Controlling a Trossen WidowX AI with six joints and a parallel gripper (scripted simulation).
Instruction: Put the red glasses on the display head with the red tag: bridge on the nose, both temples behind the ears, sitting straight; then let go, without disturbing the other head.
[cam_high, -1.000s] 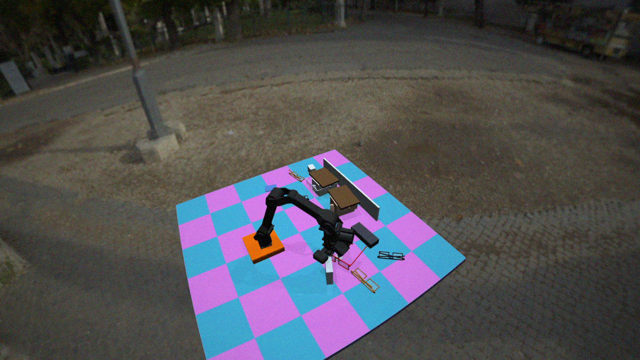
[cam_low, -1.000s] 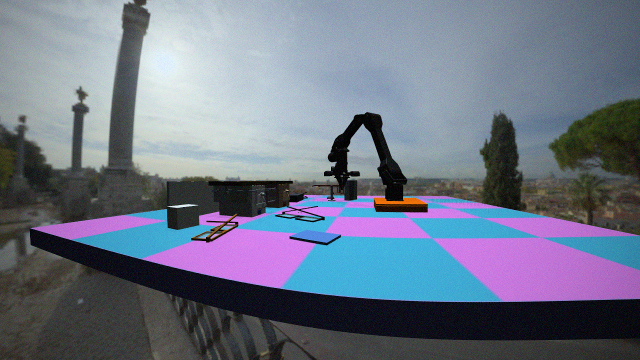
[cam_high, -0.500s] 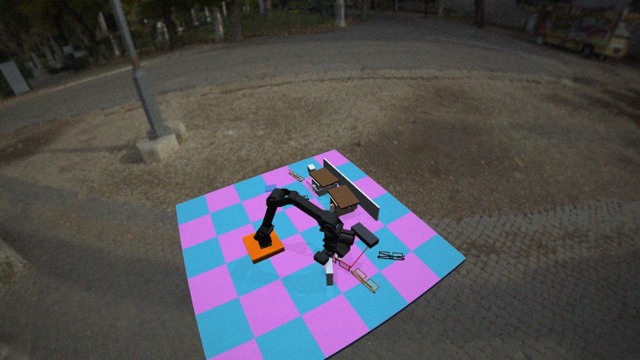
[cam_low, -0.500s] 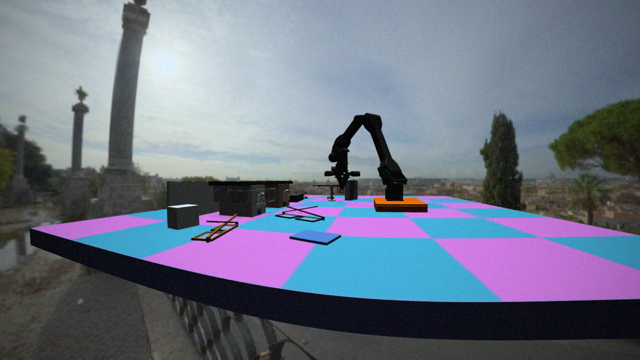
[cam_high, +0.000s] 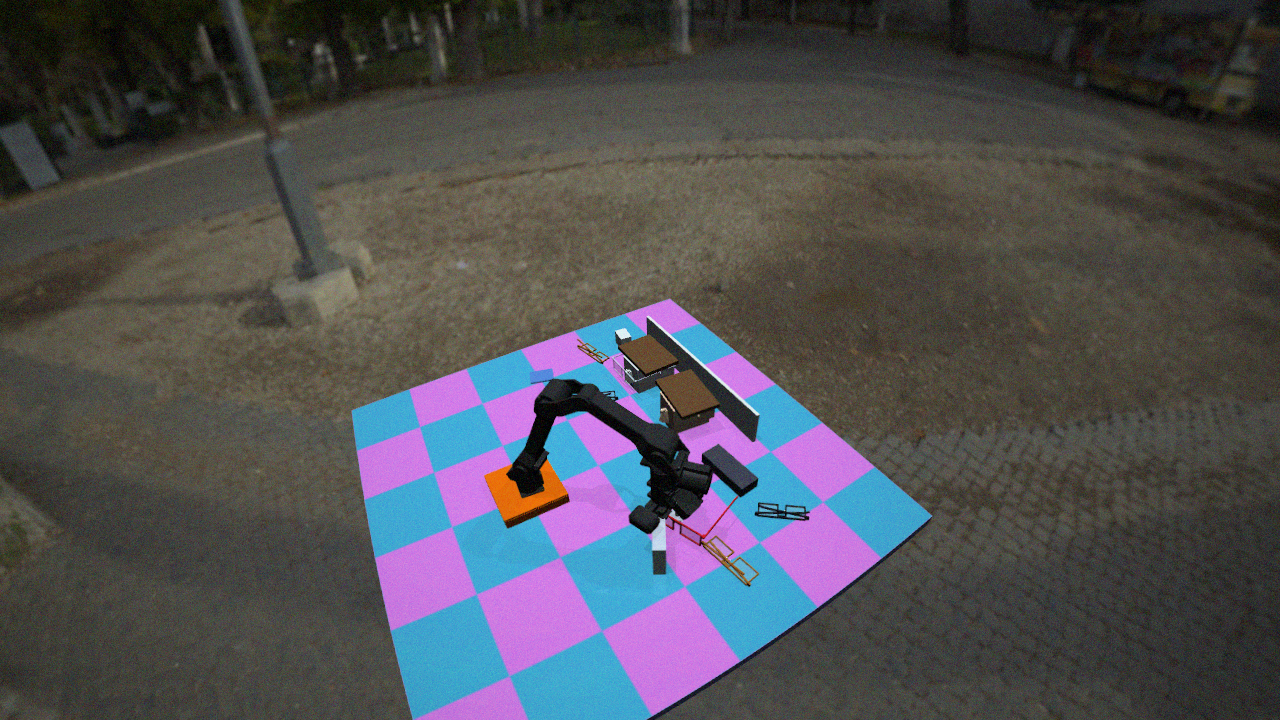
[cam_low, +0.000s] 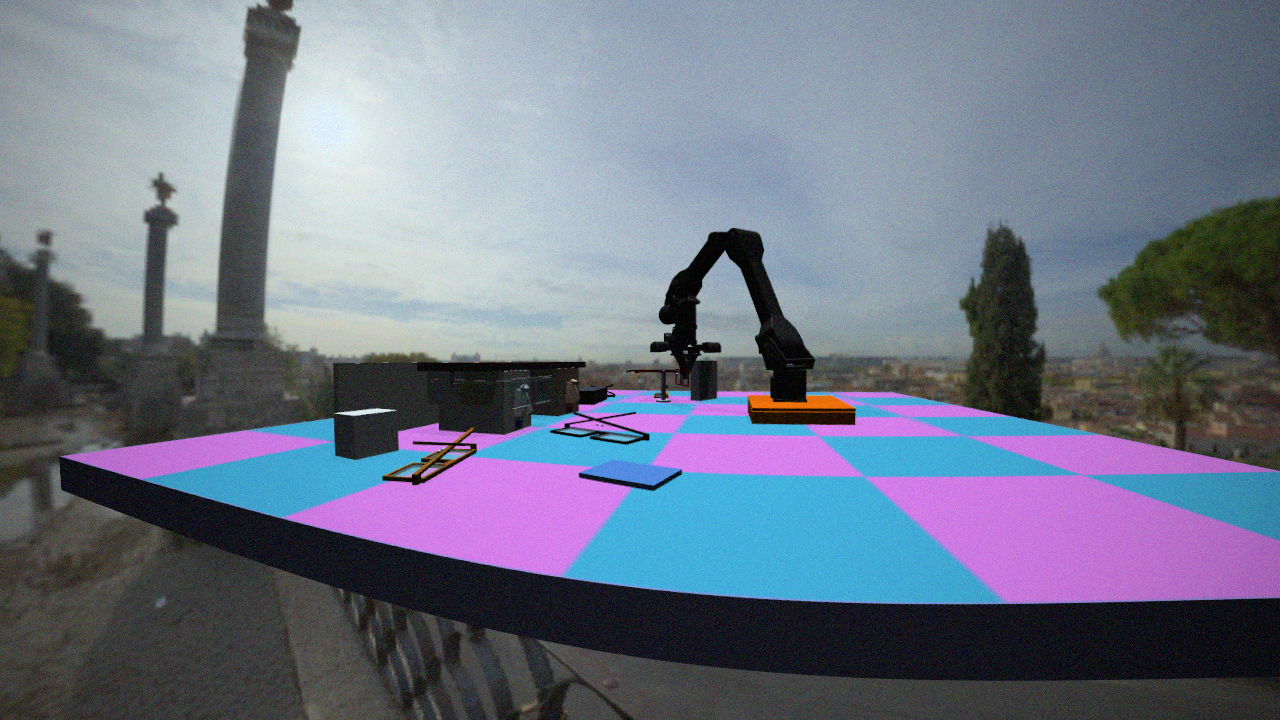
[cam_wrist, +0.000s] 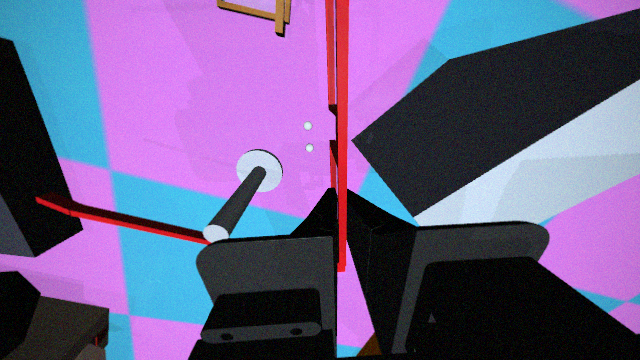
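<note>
My gripper tip is now 50 mm short of the post, 30 mm to the right of it and 40 mm above it. From my gripper tip the other things lie so: skin-coloured head (220 mm ahead, 340 mm to the left); black box (240 mm ahead, 90 mm to the left, 40 mm below); white wall (350 mm ahead, 460 mm to the left, 10 mm below).
</note>
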